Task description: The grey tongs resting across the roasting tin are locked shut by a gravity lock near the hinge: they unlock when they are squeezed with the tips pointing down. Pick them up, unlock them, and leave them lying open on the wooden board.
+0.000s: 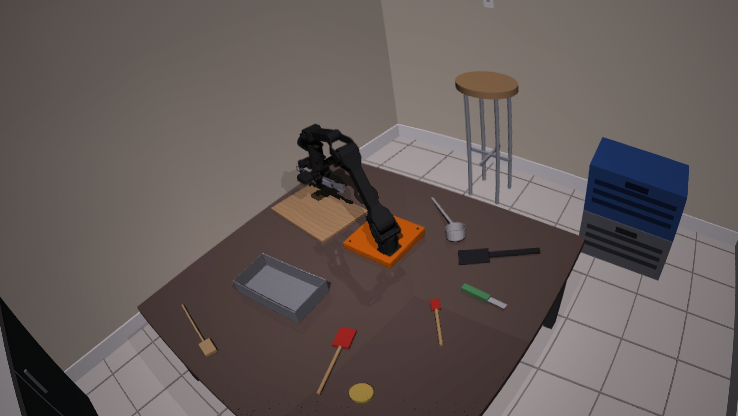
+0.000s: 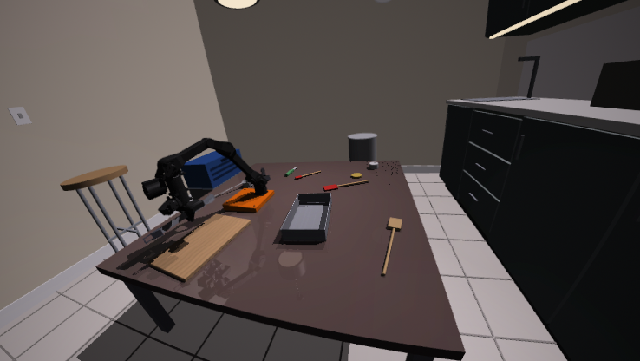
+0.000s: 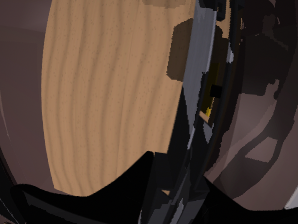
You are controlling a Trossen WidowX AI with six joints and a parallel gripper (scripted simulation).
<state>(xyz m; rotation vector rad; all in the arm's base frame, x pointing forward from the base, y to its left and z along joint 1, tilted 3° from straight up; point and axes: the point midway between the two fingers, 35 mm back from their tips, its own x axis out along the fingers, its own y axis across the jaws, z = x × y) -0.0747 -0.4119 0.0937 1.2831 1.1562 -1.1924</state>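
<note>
Right now my gripper tip is 40 mm short of the wooden board, 10 mm to the left of it and 90 mm above it. Round my gripper tip: grey roasting tin 450 mm ahead, 240 mm to the left, 70 mm below; then black spatula 130 mm behind, 740 mm to the left, 90 mm below; then yellow disc 590 mm ahead, 770 mm to the left, 90 mm below.
</note>
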